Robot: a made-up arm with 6 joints. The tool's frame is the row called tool. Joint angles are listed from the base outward. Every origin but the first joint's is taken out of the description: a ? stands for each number. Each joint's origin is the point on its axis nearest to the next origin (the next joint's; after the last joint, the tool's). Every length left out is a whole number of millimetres.
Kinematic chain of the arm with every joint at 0, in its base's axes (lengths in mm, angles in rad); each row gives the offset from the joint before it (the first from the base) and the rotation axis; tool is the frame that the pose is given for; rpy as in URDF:
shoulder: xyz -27 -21 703 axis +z
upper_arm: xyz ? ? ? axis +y
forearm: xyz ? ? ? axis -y
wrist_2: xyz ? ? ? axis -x
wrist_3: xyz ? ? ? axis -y
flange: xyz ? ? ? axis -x
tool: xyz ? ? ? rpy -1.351 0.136 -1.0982
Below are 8 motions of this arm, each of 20 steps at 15 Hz.
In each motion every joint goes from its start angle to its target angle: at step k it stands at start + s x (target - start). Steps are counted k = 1, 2, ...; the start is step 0. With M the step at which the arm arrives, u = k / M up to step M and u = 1 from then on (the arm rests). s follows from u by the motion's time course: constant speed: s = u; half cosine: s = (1 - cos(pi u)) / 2; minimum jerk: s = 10 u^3 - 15 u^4 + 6 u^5.
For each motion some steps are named. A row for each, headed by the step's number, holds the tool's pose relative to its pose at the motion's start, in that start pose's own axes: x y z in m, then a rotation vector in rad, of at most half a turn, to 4 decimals.
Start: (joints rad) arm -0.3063 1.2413 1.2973 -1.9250 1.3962 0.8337
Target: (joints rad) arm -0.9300 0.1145 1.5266 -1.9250 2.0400 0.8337
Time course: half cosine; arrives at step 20
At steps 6, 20:
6: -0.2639 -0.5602 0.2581 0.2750 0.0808 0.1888
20: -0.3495 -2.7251 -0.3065 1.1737 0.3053 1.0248

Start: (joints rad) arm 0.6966 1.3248 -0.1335 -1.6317 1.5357 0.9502
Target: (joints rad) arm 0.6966 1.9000 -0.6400 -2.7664 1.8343 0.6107
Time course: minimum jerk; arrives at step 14
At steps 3, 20:
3: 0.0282 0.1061 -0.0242 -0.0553 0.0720 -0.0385
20: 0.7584 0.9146 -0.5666 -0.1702 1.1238 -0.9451

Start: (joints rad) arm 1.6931 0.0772 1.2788 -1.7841 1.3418 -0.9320
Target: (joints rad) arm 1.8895 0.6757 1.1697 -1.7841 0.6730 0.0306
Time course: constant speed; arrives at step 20
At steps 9, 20:
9: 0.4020 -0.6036 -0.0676 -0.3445 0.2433 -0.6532
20: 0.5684 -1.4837 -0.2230 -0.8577 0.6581 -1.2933

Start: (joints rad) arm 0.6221 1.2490 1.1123 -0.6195 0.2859 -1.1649
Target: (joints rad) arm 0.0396 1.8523 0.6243 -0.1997 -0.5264 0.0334
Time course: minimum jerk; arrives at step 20
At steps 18, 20:
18: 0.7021 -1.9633 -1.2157 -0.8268 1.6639 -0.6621
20: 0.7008 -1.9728 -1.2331 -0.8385 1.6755 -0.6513

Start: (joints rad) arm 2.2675 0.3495 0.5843 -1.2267 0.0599 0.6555
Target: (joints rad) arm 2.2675 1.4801 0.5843 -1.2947 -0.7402 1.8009
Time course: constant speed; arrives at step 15
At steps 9, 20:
9: 0.9419 1.1136 -0.3770 -1.0517 -0.0871 0.0067
20: 1.2941 1.7024 -1.0932 -1.4953 -0.4036 0.2692

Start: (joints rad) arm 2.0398 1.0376 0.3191 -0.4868 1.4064 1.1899
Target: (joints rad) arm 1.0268 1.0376 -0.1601 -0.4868 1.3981 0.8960
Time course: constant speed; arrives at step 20
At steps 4, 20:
4: 0.2736 0.3924 -0.1172 -0.1750 0.0715 -0.0229
20: 1.2316 1.2764 -1.3480 -0.8513 0.5052 0.0162

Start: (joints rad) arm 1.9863 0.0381 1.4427 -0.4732 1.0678 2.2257
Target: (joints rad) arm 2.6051 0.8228 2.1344 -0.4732 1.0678 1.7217
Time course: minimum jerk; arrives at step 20
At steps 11, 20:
11: -0.4663 -0.1444 -0.3603 0.0011 -0.0935 0.5843
20: -0.5817 -0.3848 -0.7201 -0.0230 -0.1167 0.9929

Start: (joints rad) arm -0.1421 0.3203 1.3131 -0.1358 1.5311 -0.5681
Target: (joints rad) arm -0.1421 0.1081 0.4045 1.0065 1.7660 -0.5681
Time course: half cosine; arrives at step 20
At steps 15, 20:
15: -0.3513 -0.0735 -0.5079 -0.6881 -0.3304 0.7050
20: -0.4410 -0.1361 -0.5739 -0.7516 -0.3630 0.8804

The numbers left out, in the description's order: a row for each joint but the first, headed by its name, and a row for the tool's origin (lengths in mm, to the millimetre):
upper_arm: 259 -6 0
forearm: 25 0 1078
wrist_2: 1157 0 285
wrist_3: 0 9 14
flange: 159 0 3
tool: 0 -4 -28

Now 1 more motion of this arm.
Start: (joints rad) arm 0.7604 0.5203 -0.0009 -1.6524 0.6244 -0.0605
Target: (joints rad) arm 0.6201 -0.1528 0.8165 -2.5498 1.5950 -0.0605
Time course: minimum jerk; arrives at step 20
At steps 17, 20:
17: -1.5454 -1.1722 -0.8190 0.8060 0.1416 1.2618
20: -1.5594 -1.2117 -0.8658 0.8020 0.1609 1.2897

